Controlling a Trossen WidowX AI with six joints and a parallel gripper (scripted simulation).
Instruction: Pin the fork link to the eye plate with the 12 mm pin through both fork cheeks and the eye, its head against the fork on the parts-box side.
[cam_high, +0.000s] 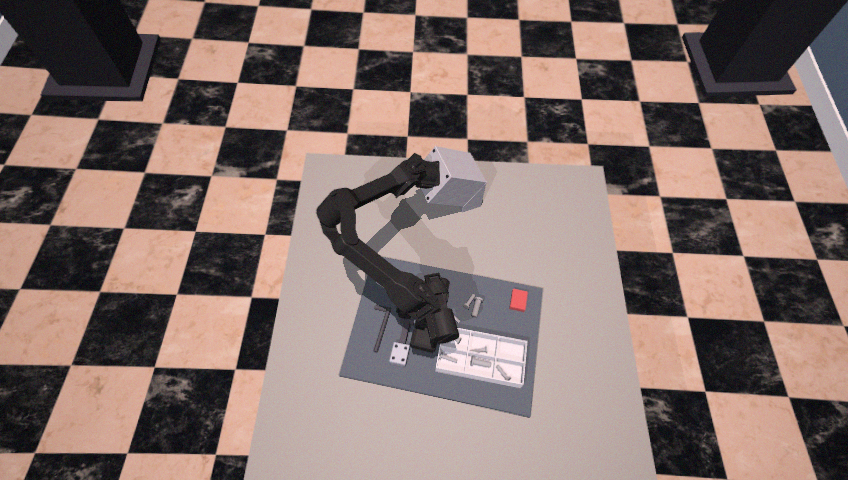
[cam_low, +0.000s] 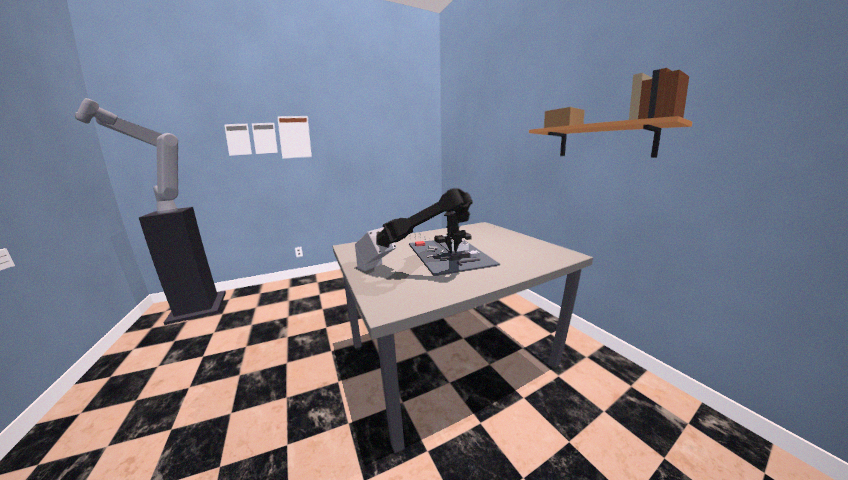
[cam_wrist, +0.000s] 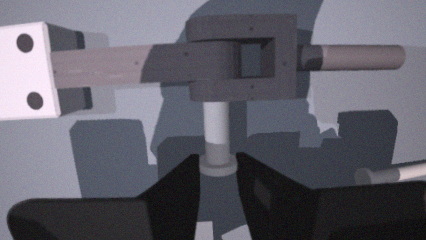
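The eye plate lies 5 cm to the right of my hand and 3 cm below it. From my hand the other things lie so: dark fork link: 4 cm behind, 5 cm to the right, 3 cm below; then pin: 3 cm behind, 6 cm to the left, 4 cm below; then dark mat: 1 cm ahead, 5 cm to the left, 5 cm below.
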